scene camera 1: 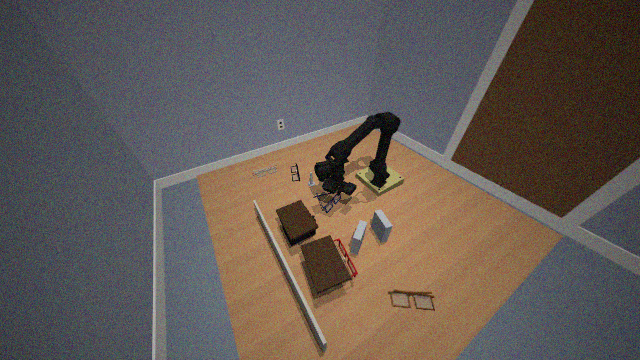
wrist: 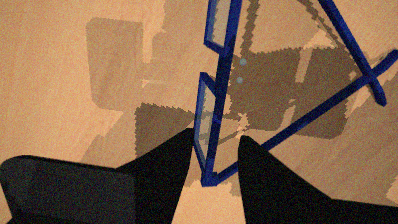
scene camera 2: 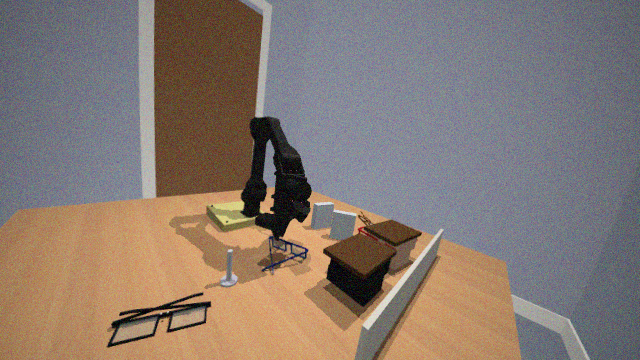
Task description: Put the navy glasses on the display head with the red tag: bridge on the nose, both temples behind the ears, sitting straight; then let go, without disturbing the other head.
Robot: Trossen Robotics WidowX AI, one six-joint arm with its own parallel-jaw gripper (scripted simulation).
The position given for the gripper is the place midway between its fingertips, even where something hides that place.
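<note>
Scene camera 2 gives you the gripper (scene camera 2: 279, 238), along with a dark head (scene camera 2: 358, 264) and a pale head (scene camera 2: 402, 238). In scene camera 1 you'd find the dark head (scene camera 1: 298, 224) and the pale head (scene camera 1: 326, 267), and the wrist view has the gripper (wrist: 216, 139).
</note>
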